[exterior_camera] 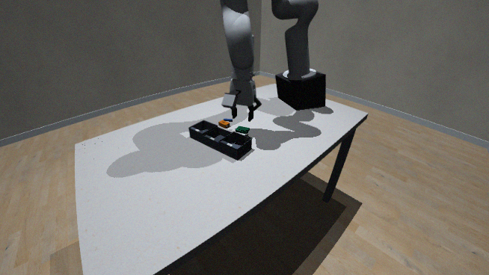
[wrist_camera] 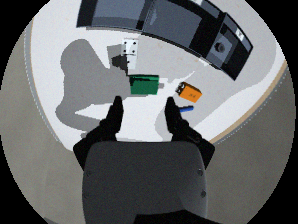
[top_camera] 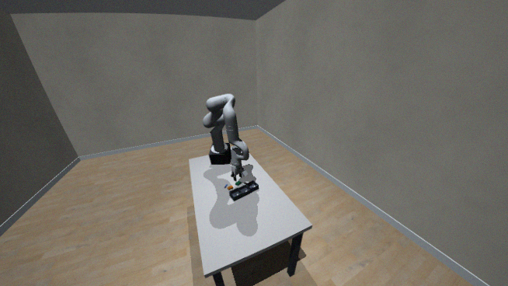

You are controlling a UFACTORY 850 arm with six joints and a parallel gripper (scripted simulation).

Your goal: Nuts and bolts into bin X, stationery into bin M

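The green block lies 70 mm below my hand. Also, from my hand: blue piece (120 mm to the right, 70 mm below, 20 mm behind); white piece (70 mm below, 50 mm to the left, 50 mm ahead); orange block (80 mm to the right, 60 mm below, 30 mm ahead).
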